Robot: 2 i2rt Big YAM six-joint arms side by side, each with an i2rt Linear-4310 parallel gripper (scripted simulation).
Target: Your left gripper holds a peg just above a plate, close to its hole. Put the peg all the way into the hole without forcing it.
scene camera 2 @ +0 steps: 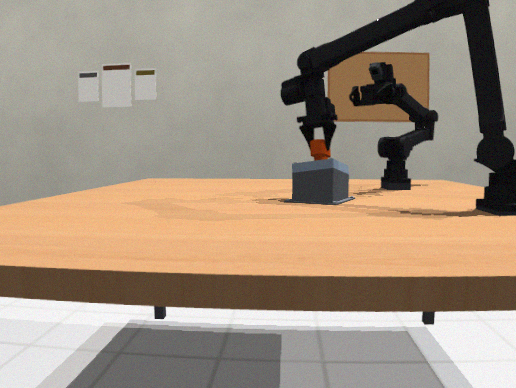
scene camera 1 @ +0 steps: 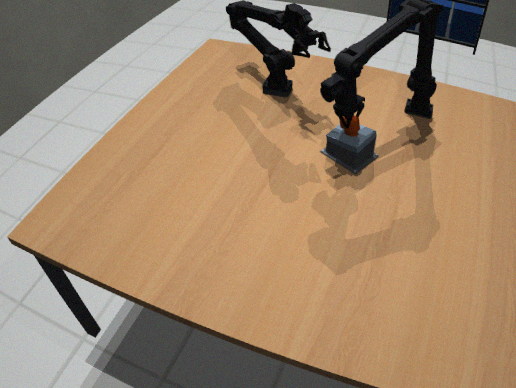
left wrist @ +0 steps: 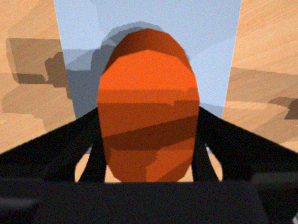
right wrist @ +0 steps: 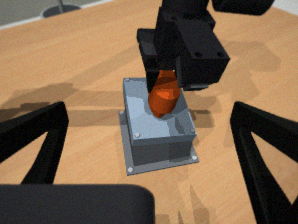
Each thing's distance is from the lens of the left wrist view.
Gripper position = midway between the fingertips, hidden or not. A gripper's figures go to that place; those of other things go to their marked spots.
left gripper [left wrist: 148,111]: 13 cm
orange peg [left wrist: 148,102]: 10 cm
